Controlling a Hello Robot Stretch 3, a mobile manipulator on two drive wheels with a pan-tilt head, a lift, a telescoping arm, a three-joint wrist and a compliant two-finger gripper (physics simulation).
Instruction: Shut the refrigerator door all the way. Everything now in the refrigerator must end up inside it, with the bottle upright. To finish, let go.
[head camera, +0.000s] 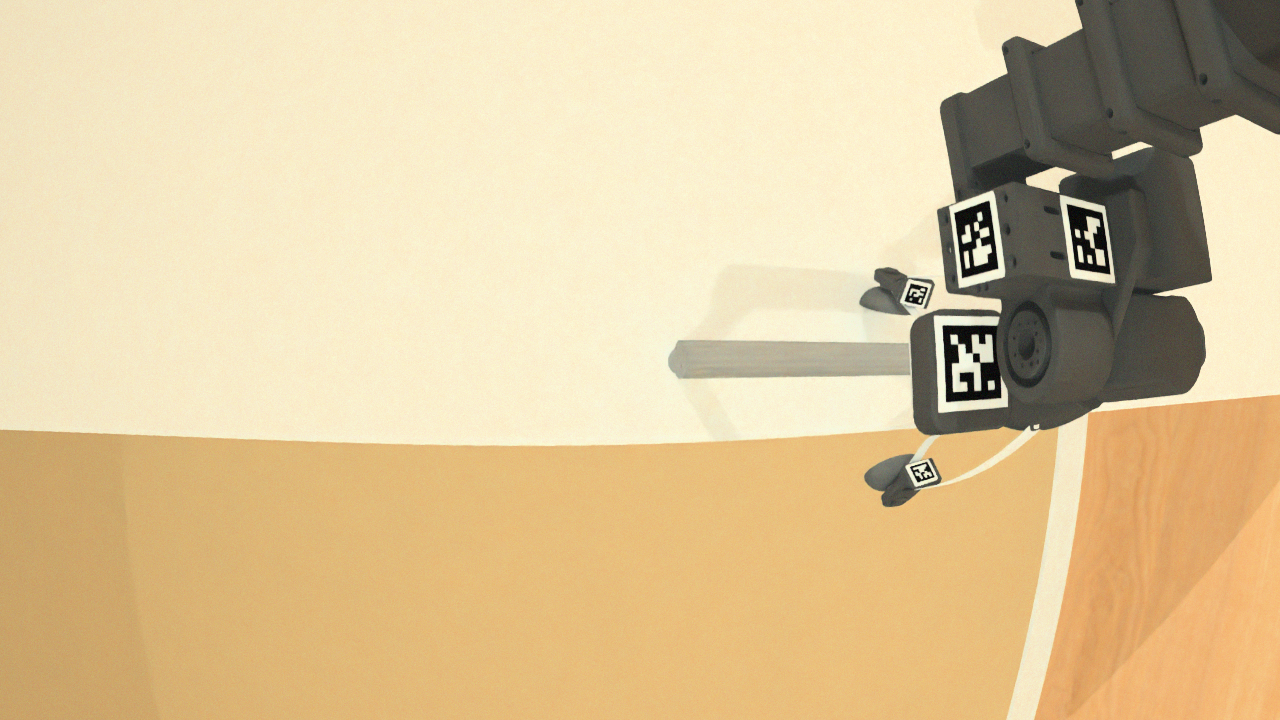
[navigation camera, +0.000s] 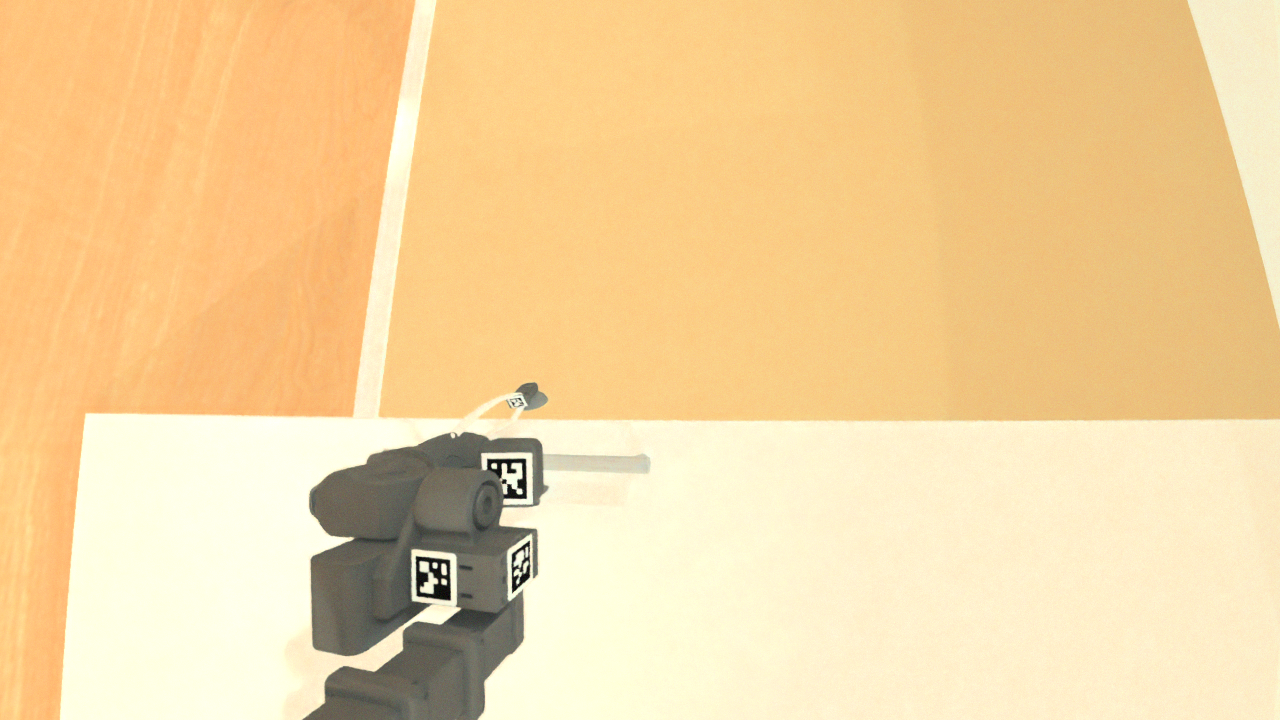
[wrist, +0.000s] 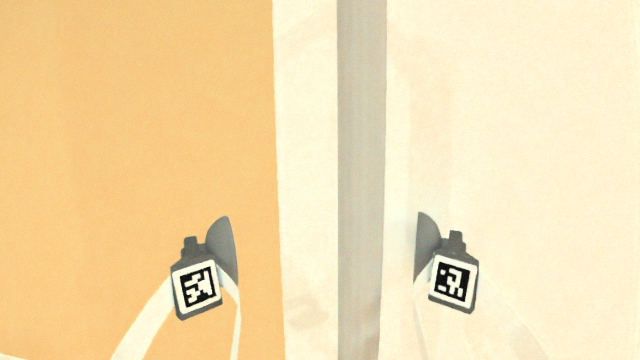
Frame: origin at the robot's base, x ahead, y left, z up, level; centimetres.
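Seen in the pictures: gripper, fingertip midpoint: (head camera: 878, 391).
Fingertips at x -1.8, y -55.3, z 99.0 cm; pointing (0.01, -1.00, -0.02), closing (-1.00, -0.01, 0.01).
A point is followed by its place in that frame.
The white refrigerator door (head camera: 358, 205) @[y -55.0, x -12.5, z 131.3 cm] (navigation camera: 895, 573) @[y -54.8, x -15.0, z 139.6 cm] (wrist: 560, 125) fills much of each view. Its long grey bar handle (head camera: 792, 359) @[y -49.1, x -3.3, z 108.4 cm] (navigation camera: 595, 462) @[y -49.2, x -3.1, z 108.6 cm] (wrist: 361, 150) stands near the door's edge. My gripper (head camera: 886, 385) @[y -55.3, x -1.8, z 99.0 cm] (navigation camera: 542, 440) @[y -55.3, x -1.8, z 99.0 cm] (wrist: 321, 238) @[y -55.3, x -1.8, z 99.0 cm] is open, and its fingers are wide apart. In the wrist view the bar runs between the two fingers, nearer the right one, with gaps on both sides. In the head view the palm covers one end of the bar. One finger is hidden in the navigation view. The refrigerator's inside and the bottle do not show, and how far the door is open cannot be told.
A tan wall (head camera: 537, 573) @[y -126.8, x 18.8, z 107.5 cm] (navigation camera: 671, 197) @[y -132.6, x 60.0, z 104.2 cm] (wrist: 125, 125) shows past the door's edge. A white baseboard (head camera: 1054, 546) @[y -126.7, x 27.8, z 6.6 cm] (navigation camera: 389, 223) @[y -131.5, x 62.0, z 4.5 cm] runs between it and the wooden floor (head camera: 1181, 573) @[y -92.6, x 32.6, z 0.1 cm] (navigation camera: 179, 179) @[y -71.9, x 53.2, z 0.1 cm]. My dark arm (head camera: 1065, 107) @[y -22.7, x -9.5, z 109.7 cm] (navigation camera: 438, 671) @[y -22.1, x -8.7, z 109.6 cm] crosses in front of the door.
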